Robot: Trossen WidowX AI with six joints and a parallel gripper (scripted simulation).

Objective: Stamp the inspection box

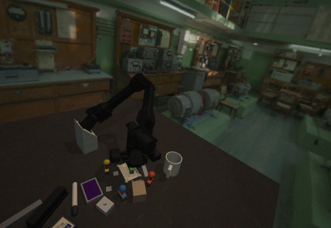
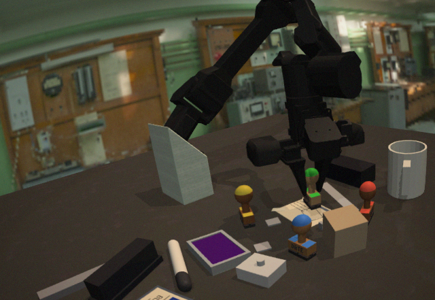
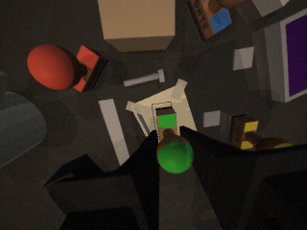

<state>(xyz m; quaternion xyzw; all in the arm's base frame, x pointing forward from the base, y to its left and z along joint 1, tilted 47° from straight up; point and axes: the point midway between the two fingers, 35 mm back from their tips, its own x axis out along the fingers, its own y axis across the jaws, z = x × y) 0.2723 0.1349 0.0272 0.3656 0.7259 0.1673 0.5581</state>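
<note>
My gripper tip is now 40 mm above the cream card and 20 mm past it. The rest, counted from my gripper tip: bolt: 50 mm ahead, 40 mm below, 10 mm to the right; red stamp: 90 mm ahead, 40 mm to the left, 20 mm below; green-knobbed stamp: right at my gripper tip.
</note>
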